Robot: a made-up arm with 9 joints. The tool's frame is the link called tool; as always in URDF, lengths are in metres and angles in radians. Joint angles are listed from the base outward.
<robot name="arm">
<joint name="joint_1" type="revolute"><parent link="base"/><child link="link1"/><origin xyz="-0.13 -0.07 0.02" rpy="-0.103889 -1.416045 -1.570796"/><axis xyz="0 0 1"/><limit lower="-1.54" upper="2.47"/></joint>
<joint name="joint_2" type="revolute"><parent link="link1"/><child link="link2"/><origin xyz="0.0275 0.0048 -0.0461" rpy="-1.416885 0.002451 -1.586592"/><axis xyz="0 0 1"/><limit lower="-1.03" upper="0.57"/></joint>
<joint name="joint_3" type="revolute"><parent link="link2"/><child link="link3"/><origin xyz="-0.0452 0.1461 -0.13" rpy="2.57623 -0.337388 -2.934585"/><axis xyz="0 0 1"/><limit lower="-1.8" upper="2.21"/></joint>
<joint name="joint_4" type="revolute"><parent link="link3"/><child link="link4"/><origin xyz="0.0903 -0.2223 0.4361" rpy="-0.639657 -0.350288 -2.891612"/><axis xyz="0 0 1"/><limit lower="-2.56" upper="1.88"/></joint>
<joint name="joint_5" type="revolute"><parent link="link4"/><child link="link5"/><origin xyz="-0.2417 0.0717 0.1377" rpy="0.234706 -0.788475 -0.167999"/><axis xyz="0 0 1"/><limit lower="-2.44" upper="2.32"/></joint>
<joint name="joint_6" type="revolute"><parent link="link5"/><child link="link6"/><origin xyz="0.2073 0.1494 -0.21" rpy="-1.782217 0.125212 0.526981"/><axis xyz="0 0 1"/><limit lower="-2.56" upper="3.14"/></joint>
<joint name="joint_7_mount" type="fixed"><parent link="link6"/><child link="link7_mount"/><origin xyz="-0.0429 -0.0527 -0.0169" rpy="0 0 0"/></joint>
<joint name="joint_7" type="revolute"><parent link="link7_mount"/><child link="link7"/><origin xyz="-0.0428 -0.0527 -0.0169" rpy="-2.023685 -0.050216 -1.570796"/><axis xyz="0 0 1"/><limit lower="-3.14" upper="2.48"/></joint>
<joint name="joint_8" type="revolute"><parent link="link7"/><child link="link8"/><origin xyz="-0.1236 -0.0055 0" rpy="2.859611 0.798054 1.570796"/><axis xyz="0 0 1"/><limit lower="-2.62" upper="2.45"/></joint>
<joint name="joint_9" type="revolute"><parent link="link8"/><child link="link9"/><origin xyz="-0.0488 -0.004 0.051" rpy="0.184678 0.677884 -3.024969"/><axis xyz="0 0 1"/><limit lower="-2.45" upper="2.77"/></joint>
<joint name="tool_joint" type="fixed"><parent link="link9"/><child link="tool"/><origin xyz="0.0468 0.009 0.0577" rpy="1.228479 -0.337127 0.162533"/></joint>
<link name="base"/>
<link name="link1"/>
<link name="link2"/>
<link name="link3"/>
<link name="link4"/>
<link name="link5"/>
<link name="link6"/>
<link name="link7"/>
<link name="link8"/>
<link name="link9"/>
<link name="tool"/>
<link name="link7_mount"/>
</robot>
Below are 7 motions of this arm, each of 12 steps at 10 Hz.
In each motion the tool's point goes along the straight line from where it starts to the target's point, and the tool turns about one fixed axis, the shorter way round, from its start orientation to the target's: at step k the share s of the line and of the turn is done. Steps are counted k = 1, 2, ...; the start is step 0. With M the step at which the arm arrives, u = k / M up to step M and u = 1 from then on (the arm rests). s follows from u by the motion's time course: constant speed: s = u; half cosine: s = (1 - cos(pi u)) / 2; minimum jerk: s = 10 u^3 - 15 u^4 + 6 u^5.
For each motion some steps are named. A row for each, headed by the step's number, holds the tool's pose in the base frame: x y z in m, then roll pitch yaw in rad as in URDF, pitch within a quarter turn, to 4 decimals.
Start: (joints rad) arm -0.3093 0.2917 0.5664 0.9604 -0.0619 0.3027 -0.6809 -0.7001 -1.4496
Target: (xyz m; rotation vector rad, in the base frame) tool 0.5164 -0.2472 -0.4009 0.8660 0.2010 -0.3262
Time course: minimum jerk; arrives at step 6
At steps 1, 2, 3, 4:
1: 0.6201 -0.2008 -0.1469 0.7082 -0.3992 -0.0962
2: 0.6014 -0.2092 -0.1928 0.7403 -0.2726 -0.1254
3: 0.5702 -0.2231 -0.2692 0.7842 -0.0604 -0.1638
4: 0.5390 -0.2371 -0.3456 0.8204 0.1531 -0.1931

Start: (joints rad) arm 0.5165 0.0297 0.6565 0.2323 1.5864 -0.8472 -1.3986 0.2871 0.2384
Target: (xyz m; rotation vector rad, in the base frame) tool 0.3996 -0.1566 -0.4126 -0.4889 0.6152 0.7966
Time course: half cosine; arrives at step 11
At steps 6, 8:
6: 0.3125 -0.0982 -0.4440 0.2248 0.5659 0.9776
8: 0.3646 -0.1331 -0.4252 -0.0366 0.6766 0.8559

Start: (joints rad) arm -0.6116 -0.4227 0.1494 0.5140 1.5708 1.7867 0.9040 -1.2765 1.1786
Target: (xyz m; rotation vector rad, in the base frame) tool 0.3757 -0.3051 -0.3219 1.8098 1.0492 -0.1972
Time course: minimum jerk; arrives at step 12
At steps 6, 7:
6: 0.3207 -0.3071 -0.0345 1.9858 0.1243 1.3002
7: 0.3376 -0.3065 -0.1227 2.0772 0.2527 1.1278

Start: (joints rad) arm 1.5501 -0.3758 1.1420 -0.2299 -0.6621 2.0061 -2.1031 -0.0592 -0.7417
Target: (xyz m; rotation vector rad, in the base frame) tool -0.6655 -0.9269 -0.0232 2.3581 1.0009 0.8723
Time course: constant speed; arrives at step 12
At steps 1, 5, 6, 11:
1: -0.6472 -0.7477 -0.4583 3.0820 -0.8797 0.8080
5: -0.6538 -0.8128 -0.3001 2.8092 -0.7101 0.9126
6: -0.6555 -0.8291 -0.2605 2.7507 -0.6652 0.9270
11: -0.6638 -0.9106 -0.0628 2.4911 -0.4354 0.9497

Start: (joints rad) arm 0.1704 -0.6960 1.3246 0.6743 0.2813 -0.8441 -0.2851 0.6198 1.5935
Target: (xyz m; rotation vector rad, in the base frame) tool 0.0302 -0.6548 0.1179 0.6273 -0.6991 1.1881
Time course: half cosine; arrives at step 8
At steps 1, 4, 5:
1: 0.1087 -0.6906 -0.1370 1.4838 -0.1841 1.1465
4: 0.0710 -0.6734 -0.0146 0.9044 -0.5214 1.0367
5: 0.0554 -0.6663 0.0361 0.6383 -0.6682 1.0589

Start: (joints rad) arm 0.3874 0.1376 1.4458 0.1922 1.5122 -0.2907 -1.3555 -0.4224 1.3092
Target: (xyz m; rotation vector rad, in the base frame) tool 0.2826 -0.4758 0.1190 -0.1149 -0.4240 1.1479
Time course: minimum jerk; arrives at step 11
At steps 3, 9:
3: 0.3526 -0.3664 -0.2448 0.4014 0.2281 1.2937
9: 0.2862 -0.4702 0.1002 -0.2815 -0.2440 1.2045

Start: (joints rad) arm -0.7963 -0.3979 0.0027 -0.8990 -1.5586 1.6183 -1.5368 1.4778 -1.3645
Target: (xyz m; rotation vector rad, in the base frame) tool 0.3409 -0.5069 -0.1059 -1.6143 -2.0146 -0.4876
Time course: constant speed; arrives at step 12
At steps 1, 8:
1: 0.4499 -0.5345 0.0935 2.6493 -0.2661 2.1053
8: 0.3805 -0.5170 -0.0334 2.9632 -0.5178 1.9288

